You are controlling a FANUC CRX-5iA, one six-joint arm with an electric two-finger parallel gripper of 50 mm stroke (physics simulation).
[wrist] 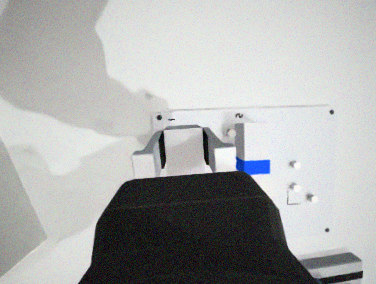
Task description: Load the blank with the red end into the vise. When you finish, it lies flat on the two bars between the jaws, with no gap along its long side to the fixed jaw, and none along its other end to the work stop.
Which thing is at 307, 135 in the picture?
A tray.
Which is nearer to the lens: the blank with the red end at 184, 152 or the blank with a blue end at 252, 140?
The blank with the red end.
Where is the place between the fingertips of my gripper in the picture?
At 183, 140
